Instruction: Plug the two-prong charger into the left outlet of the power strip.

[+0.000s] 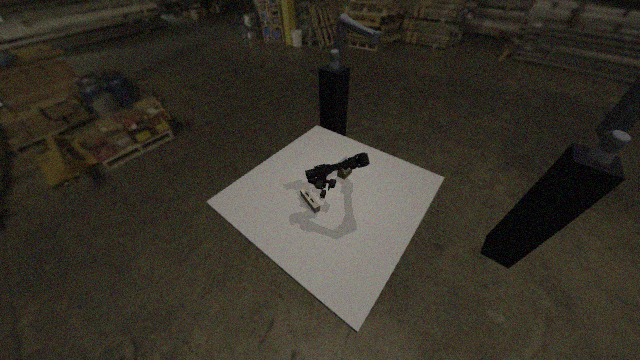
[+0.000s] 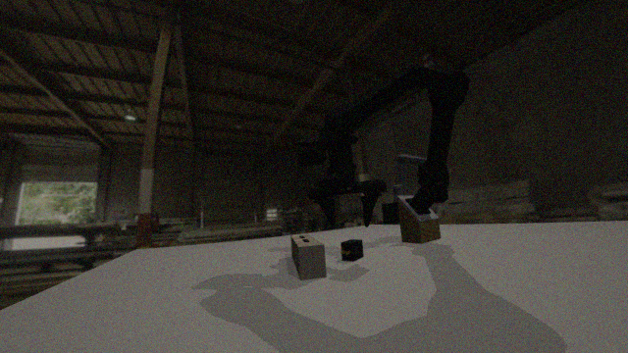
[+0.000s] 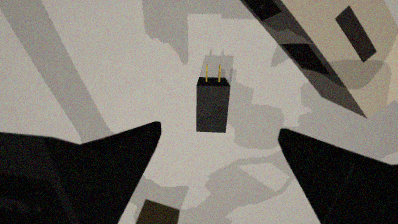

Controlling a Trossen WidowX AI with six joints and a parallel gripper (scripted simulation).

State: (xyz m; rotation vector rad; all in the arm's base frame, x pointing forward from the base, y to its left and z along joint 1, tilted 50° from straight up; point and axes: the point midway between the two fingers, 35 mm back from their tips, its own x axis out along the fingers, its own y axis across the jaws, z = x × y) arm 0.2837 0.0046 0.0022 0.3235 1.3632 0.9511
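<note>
Now: the box-shaped charger 1 cm ahead of my gripper tip, 1 cm to the left of it and 5 cm below it.
</note>
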